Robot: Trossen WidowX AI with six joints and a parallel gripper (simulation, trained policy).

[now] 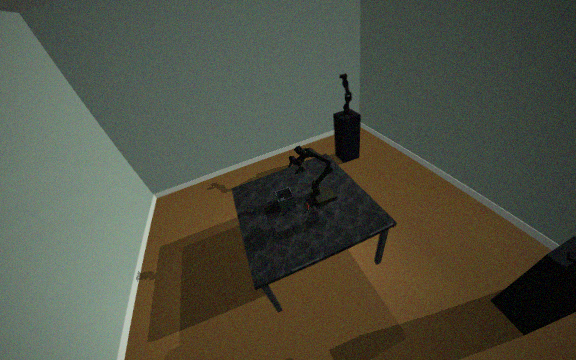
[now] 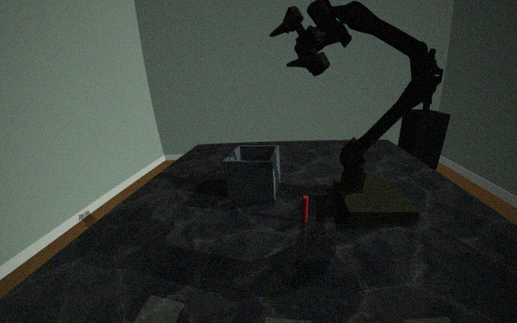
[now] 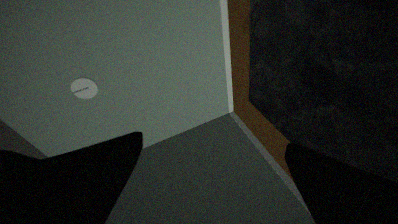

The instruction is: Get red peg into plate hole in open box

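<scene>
Now: gripper tip 60 mm past the red peg, 90 mm to the right of it and 400 mm above it.
</scene>
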